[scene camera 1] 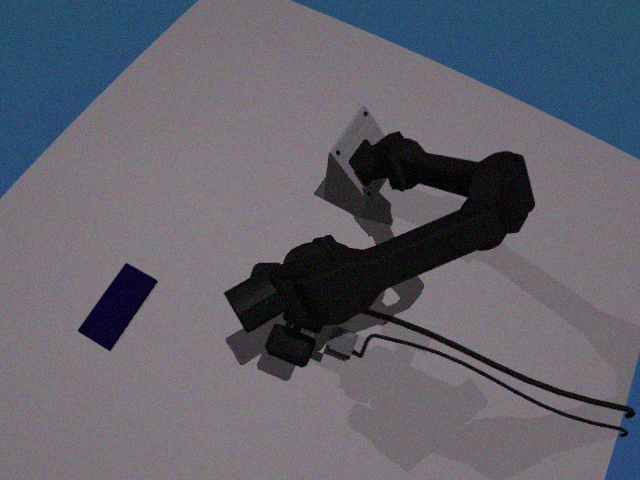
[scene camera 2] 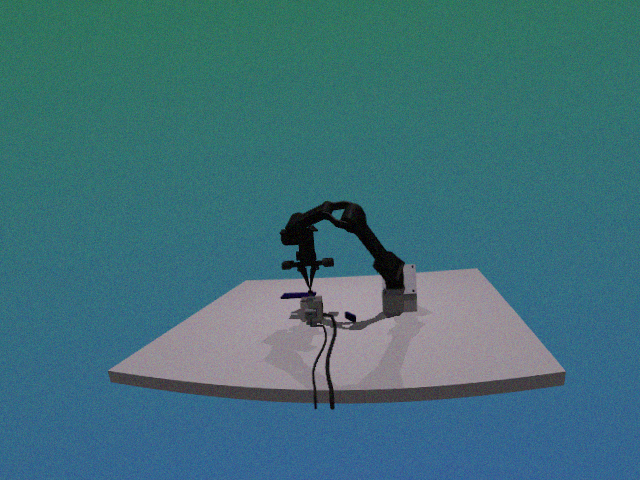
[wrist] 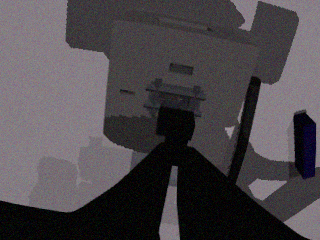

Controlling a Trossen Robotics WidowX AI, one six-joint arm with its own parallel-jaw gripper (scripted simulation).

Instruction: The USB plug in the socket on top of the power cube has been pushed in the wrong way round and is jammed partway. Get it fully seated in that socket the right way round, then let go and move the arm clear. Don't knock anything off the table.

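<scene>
Scene camera 1 shows the gripper (scene camera 1: 312, 317) and a flat dark blue rectangle (scene camera 1: 104, 325). Scene camera 2 shows the gripper (scene camera 2: 309, 287). The wrist view shows the gripper (wrist: 174, 155) carrying a dark USB plug (wrist: 175, 122). The flat dark blue rectangle is out of frame in the wrist view.
</scene>
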